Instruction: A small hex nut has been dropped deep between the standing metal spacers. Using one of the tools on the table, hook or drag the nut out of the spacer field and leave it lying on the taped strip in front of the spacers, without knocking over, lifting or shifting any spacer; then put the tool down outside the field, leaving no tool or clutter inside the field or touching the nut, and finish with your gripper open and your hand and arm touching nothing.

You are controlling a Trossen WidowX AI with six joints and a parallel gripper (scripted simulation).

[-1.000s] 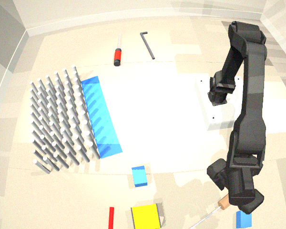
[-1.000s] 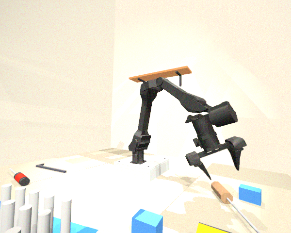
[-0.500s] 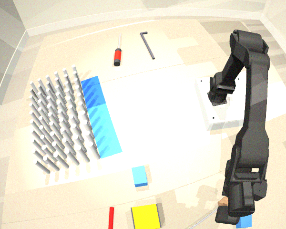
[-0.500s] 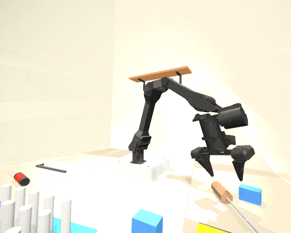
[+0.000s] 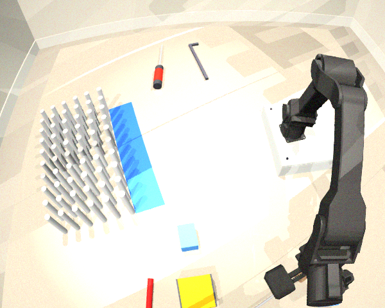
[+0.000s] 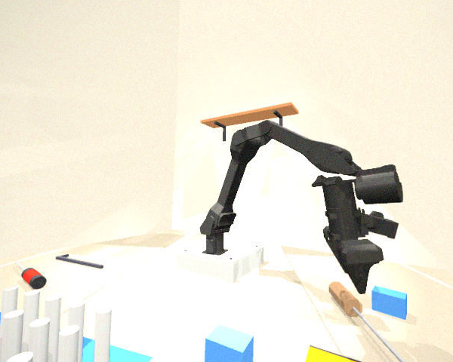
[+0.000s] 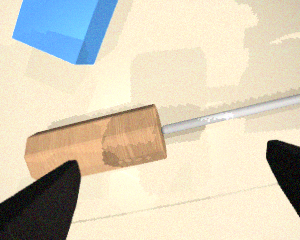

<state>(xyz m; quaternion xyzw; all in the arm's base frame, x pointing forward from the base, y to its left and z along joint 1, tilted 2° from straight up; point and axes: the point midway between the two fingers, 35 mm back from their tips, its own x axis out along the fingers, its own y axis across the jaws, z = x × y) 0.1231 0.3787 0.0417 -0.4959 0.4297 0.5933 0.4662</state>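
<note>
Right now the thin metal rod is 50 mm ahead of my gripper tip, 20 mm to the left of it and 60 mm below it. The rest, counted from my gripper tip: hex nut (480 mm ahead, 400 mm to the right, 70 mm below); then blue taped strip (330 mm ahead, 460 mm to the right, 70 mm below).
</note>
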